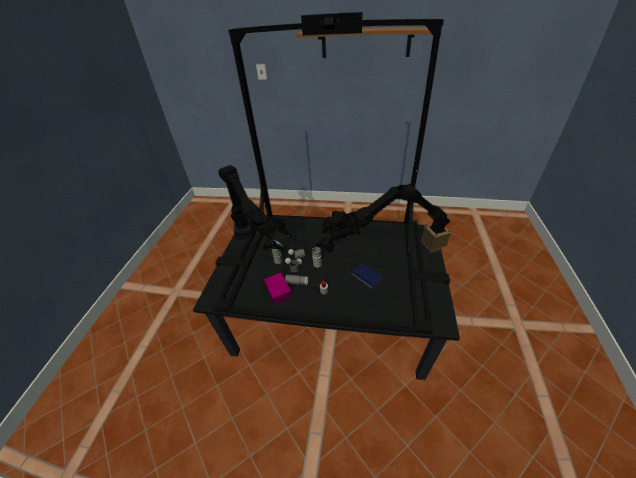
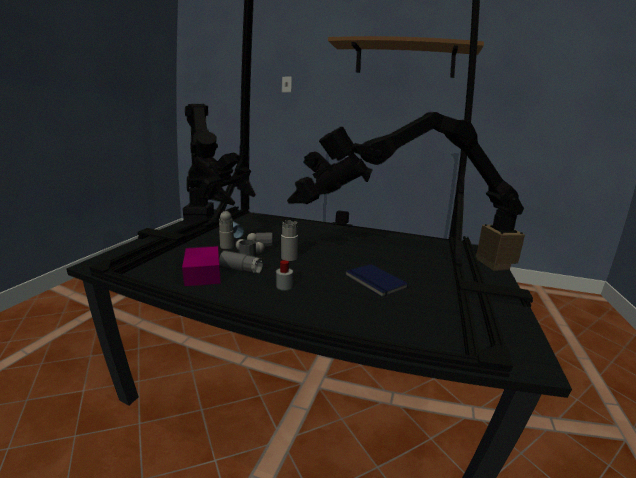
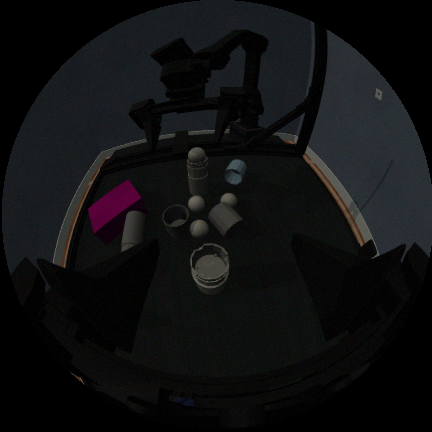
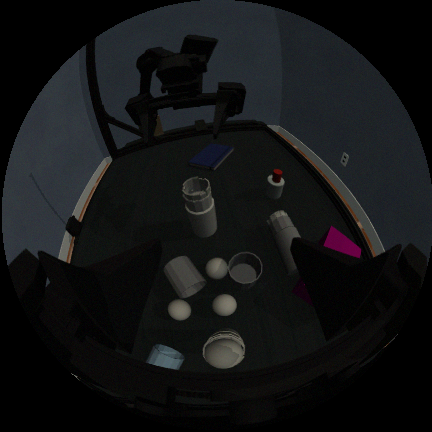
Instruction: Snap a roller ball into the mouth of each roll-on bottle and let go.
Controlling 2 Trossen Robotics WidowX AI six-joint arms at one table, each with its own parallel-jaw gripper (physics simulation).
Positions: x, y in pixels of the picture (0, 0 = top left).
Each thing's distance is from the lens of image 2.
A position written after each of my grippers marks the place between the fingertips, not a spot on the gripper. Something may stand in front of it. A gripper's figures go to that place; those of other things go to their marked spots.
my left gripper (image 2: 296, 198): 91 cm
my right gripper (image 2: 244, 199): 95 cm
magenta block (image 2: 200, 266): 80 cm
